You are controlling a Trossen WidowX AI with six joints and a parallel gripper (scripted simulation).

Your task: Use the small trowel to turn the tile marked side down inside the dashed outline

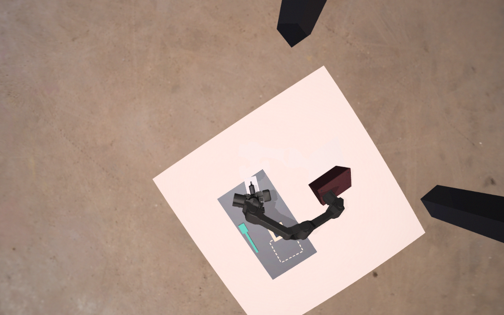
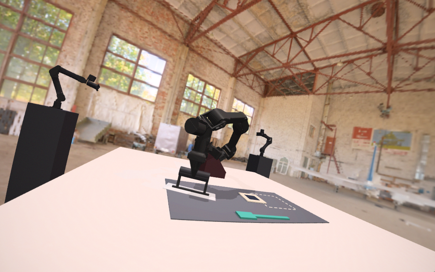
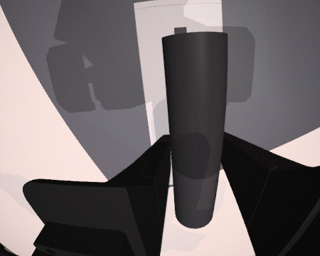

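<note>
My gripper tip is 30 mm above the trowel, 20 mm to the right of it and 10 mm short of it. Round my gripper tip: cream tile: 290 mm to the left, 60 mm below, 20 mm ahead; teal flat piece: 190 mm to the left, 190 mm ahead, 60 mm below; grey mat: 220 mm to the left, 80 mm below, 50 mm ahead.
</note>
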